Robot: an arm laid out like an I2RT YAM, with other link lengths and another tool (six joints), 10 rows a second.
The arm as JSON. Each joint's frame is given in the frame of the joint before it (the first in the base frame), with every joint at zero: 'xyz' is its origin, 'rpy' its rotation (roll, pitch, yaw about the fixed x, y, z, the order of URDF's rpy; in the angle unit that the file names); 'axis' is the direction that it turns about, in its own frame. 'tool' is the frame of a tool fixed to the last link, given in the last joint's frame.
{
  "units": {
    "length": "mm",
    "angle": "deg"
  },
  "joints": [
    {
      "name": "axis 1",
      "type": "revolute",
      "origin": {
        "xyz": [
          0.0,
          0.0,
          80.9
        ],
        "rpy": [
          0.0,
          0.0,
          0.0
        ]
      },
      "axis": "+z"
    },
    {
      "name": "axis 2",
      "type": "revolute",
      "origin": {
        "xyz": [
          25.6,
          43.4,
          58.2
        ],
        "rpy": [
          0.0,
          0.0,
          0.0
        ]
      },
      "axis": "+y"
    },
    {
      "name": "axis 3",
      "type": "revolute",
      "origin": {
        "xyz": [
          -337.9,
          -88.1,
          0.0
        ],
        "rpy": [
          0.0,
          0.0,
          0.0
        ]
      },
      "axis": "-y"
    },
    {
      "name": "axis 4",
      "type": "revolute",
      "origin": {
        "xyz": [
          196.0,
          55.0,
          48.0
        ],
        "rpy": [
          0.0,
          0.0,
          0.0
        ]
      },
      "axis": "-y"
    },
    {
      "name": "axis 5",
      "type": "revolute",
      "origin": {
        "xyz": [
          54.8,
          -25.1,
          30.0
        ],
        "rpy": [
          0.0,
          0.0,
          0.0
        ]
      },
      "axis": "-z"
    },
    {
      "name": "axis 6",
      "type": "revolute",
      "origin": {
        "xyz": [
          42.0,
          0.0,
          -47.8
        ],
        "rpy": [
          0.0,
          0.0,
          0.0
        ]
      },
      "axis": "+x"
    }
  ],
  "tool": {
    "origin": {
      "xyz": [
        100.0,
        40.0,
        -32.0
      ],
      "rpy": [
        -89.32,
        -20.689,
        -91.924
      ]
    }
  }
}
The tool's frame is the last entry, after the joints.
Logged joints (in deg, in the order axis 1, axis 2, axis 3, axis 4, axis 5, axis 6), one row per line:
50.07 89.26 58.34 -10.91 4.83 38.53
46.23 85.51 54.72 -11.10 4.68 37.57
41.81 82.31 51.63 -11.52 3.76 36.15
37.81 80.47 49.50 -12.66 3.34 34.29
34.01 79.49 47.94 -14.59 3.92 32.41
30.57 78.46 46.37 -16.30 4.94 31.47
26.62 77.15 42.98 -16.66 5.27 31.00
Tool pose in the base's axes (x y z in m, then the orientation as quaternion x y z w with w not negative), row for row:
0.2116 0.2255 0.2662 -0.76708 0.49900 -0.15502 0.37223
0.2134 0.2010 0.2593 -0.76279 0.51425 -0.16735 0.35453
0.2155 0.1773 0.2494 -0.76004 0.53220 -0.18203 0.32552
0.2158 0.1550 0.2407 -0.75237 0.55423 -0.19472 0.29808
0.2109 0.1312 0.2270 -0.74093 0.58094 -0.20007 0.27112
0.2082 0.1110 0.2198 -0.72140 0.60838 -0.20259 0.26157
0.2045 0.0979 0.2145 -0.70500 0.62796 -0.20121 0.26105
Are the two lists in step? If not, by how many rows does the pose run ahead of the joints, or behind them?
The pose runs 2 rows ahead of the joints: the pose in row i belongs to the joints in row i + 2.
